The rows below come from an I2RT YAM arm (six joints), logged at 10 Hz.
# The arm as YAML. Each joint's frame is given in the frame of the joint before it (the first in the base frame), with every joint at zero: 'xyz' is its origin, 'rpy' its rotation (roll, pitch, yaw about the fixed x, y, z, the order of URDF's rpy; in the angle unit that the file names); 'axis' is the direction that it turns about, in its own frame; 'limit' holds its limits. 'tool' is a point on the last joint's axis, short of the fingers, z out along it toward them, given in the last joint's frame.
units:
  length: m
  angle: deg
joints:
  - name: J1
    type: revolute
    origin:
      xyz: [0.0, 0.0, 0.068]
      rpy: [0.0, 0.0, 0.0]
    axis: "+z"
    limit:
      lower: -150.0
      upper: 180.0
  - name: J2
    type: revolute
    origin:
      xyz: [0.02, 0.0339, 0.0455]
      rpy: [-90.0, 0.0, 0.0]
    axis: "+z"
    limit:
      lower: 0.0
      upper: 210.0
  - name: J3
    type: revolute
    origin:
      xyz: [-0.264, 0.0, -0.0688]
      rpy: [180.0, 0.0, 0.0]
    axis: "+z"
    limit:
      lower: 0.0
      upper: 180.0
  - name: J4
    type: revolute
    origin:
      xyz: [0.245, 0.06, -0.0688]
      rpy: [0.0, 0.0, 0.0]
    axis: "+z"
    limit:
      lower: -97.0
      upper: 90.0
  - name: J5
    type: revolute
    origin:
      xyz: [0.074, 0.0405, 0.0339]
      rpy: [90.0, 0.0, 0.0]
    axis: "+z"
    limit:
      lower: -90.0
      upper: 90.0
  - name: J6
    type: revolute
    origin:
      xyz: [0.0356, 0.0, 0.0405]
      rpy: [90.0, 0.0, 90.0]
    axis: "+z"
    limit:
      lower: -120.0
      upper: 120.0
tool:
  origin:
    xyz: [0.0, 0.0, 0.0]
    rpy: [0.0, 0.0, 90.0]
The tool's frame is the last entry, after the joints.
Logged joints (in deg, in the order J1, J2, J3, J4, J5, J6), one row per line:
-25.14, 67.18, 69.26, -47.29, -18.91, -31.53
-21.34, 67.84, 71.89, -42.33, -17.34, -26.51
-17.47, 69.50, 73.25, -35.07, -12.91, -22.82
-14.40, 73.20, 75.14, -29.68, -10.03, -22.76
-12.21, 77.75, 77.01, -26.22, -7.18, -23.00
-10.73, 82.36, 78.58, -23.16, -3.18, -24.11
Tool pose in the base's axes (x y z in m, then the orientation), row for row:
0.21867, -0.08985, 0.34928, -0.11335, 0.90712, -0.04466, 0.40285
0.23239, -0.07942, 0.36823, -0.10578, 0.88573, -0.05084, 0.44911
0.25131, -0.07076, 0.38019, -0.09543, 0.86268, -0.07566, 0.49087
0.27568, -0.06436, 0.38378, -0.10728, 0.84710, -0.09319, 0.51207
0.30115, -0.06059, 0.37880, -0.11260, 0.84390, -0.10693, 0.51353
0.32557, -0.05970, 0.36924, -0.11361, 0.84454, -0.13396, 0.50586
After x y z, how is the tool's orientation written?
As a quaternion, x y z w.
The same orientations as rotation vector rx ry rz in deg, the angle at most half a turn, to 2 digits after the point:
-16.41, 131.31, -6.46
-14.99, 125.53, -7.21
-13.28, 120.01, -10.53
-14.79, 116.76, -12.85
-15.51, 116.25, -14.73
-15.70, 116.73, -18.51

